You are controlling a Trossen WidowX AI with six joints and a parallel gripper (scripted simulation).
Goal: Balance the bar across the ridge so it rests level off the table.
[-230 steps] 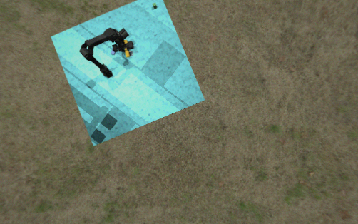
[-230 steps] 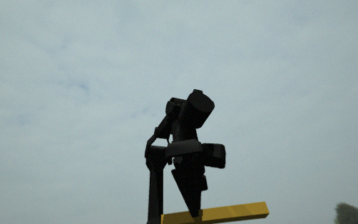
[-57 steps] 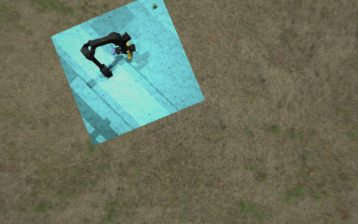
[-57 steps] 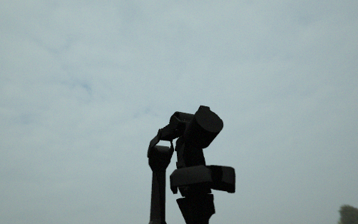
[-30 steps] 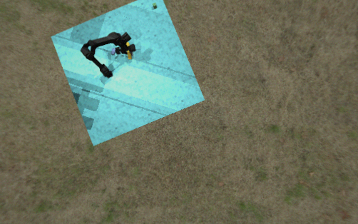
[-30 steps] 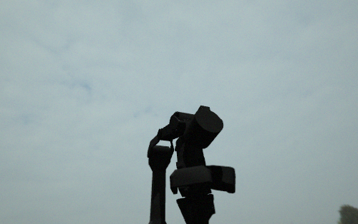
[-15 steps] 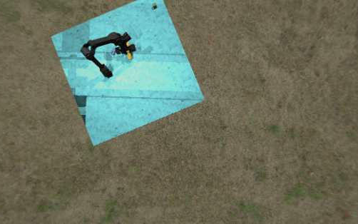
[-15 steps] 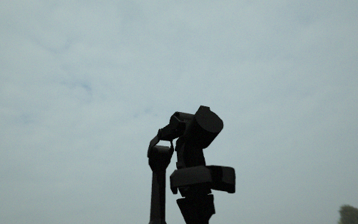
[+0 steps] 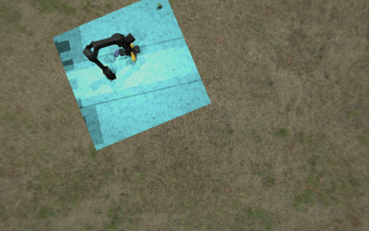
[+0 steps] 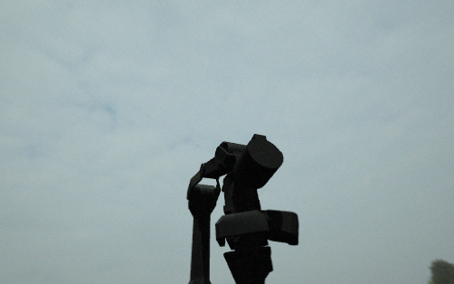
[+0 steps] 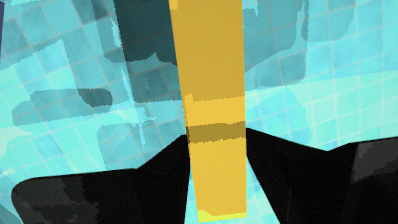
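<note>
Right now my gripper tip is 10 mm short of the yellow bar and 30 mm to the right of it. From my gripper tip the other things lie so: small purple block (160 mm behind, 120 mm to the left, 40 mm below); small green cube (440 mm ahead, 410 mm to the left, 40 mm below).
</note>
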